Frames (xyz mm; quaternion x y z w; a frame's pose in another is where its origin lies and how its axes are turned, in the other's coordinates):
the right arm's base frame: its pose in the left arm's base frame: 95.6 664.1 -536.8 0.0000 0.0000 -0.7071 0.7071
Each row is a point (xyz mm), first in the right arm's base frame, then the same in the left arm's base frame.
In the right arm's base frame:
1: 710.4 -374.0 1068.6
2: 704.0 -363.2 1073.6
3: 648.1 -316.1 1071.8
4: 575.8 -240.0 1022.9
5: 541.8 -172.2 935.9
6: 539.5 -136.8 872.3
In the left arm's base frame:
1: -278.4 -46.3 531.8
2: -267.6 -39.9 536.8
3: -220.5 16.0 535.0
4: -144.4 88.3 486.1
5: -76.6 122.3 399.1
6: -41.2 124.6 335.5

